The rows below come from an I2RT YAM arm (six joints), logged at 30 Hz.
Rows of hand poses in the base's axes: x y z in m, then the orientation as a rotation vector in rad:
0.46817 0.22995 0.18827 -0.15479 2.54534 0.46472
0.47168 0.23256 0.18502 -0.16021 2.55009 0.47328
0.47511 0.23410 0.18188 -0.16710 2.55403 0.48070
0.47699 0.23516 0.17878 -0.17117 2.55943 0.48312
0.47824 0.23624 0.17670 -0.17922 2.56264 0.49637
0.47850 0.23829 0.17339 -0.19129 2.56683 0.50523
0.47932 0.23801 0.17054 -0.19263 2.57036 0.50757
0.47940 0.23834 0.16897 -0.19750 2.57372 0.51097
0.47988 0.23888 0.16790 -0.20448 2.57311 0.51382
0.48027 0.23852 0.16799 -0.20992 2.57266 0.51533
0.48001 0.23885 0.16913 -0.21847 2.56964 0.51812
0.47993 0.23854 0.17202 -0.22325 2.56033 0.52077
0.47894 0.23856 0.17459 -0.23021 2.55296 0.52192
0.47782 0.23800 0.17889 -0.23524 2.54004 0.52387
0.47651 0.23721 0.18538 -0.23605 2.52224 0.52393
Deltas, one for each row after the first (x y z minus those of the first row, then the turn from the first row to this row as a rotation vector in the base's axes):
0.00351 0.00261 -0.00325 0.00399 0.00576 0.00625
0.00694 0.00415 -0.00639 0.00702 0.01042 0.01320
0.00882 0.00521 -0.00949 0.00691 0.01581 0.01715
0.01007 0.00629 -0.01157 0.01382 0.02084 0.02615
0.01033 0.00834 -0.01488 0.01671 0.02574 0.03707
0.01115 0.00806 -0.01773 0.01741 0.02953 0.03886
0.01123 0.00839 -0.01930 0.01815 0.03312 0.04337
0.01171 0.00893 -0.02037 0.01879 0.03262 0.04888
0.01210 0.00857 -0.02028 0.01879 0.03212 0.05302
0.01184 0.00890 -0.01914 0.01950 0.02921 0.05943
0.01176 0.00859 -0.01625 0.02201 0.02042 0.06262
0.01077 0.00861 -0.01368 0.02270 0.01309 0.06720
0.00965 0.00805 -0.00938 0.02534 0.00067 0.07016
0.00834 0.00726 -0.00289 0.02844 -0.01661 0.06932

